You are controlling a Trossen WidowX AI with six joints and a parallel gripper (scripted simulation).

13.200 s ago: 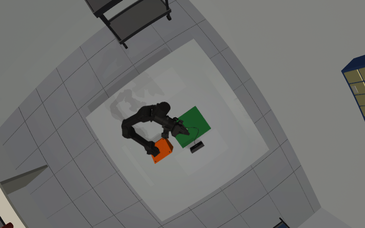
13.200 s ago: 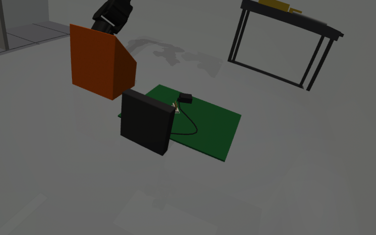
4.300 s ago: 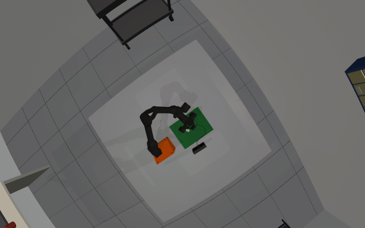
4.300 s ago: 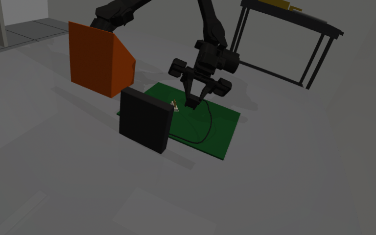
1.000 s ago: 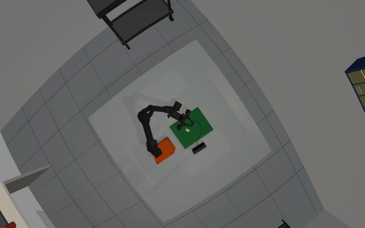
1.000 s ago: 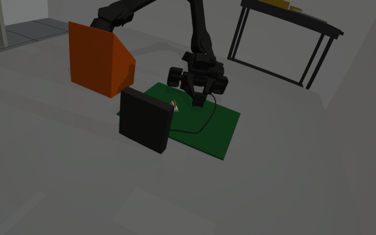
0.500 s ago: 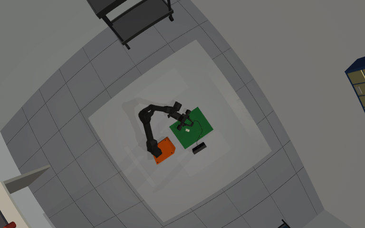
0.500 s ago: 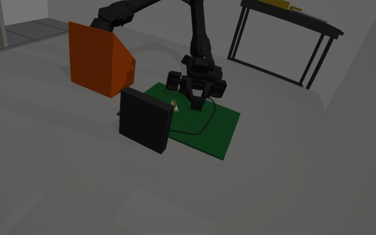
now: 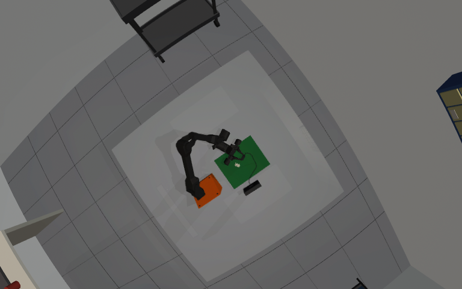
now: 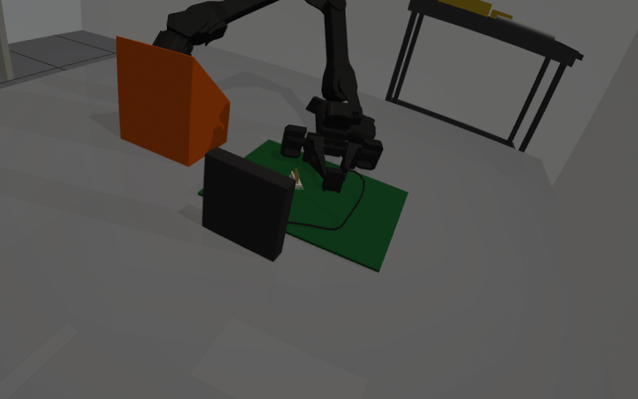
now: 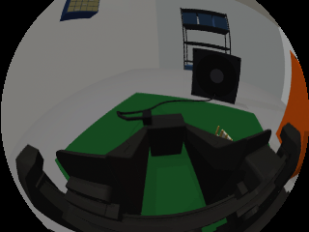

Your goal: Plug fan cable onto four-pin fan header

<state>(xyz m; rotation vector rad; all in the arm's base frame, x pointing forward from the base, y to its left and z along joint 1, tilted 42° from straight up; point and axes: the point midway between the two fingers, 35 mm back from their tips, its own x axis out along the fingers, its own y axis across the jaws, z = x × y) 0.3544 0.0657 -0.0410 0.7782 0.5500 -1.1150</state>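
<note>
Now: gripper tip 1 cm above the black plug. From my gripper tip the other things lie so: green board (4 cm below, 3 cm behind, 2 cm to the right); then black square fan (18 cm to the right, 8 cm behind, 3 cm above); then white four-pin header (6 cm behind, 3 cm below, 1 cm to the right).
</note>
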